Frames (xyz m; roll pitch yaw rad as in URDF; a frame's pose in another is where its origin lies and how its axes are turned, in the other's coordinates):
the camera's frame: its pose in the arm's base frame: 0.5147 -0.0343 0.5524 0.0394 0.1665 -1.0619
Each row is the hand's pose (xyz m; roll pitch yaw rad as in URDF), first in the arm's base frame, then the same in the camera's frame.
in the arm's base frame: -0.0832 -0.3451 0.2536 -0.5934 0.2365 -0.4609
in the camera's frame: 0.0299 -0.6848 -0.2712 -0.7208 0.1200 0.5816
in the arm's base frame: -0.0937 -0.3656 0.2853 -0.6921 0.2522 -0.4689
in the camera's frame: 0.0373 -0.7026 -0.2371 -0.8188 0.1346 0.5719
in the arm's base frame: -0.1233 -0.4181 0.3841 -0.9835 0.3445 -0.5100
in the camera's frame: 0.0519 -0.7499 -0.1325 -1.1072 0.2213 0.5206
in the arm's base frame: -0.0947 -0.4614 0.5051 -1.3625 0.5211 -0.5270
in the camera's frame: 0.0829 -0.7410 -0.0049 -1.4910 0.3946 0.4812
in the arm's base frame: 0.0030 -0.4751 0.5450 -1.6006 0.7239 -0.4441
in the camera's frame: 0.1350 -0.6605 0.0412 -1.7569 0.6048 0.5244
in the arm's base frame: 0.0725 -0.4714 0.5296 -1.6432 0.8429 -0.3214
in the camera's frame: 0.1677 -0.5985 0.0287 -1.8345 0.7370 0.6075
